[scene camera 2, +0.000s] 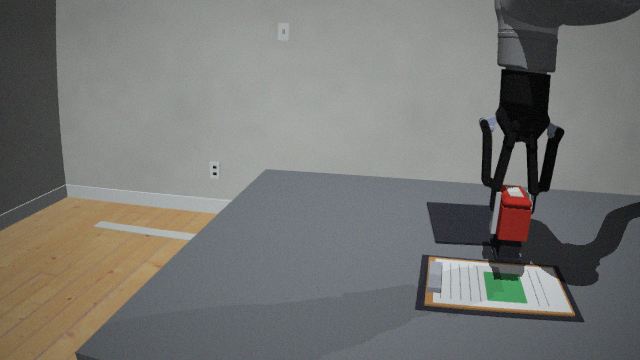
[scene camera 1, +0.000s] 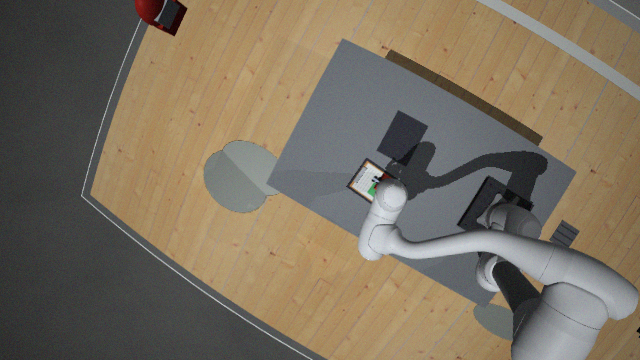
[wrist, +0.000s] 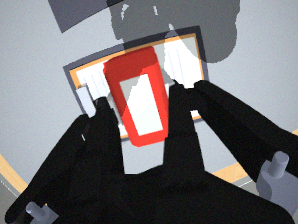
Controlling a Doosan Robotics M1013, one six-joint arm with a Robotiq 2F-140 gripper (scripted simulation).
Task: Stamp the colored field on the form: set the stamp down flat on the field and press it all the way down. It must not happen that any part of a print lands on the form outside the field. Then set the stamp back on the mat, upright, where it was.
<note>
I see my gripper, a dark mat and a form.
My gripper also shows in the wrist view.
</note>
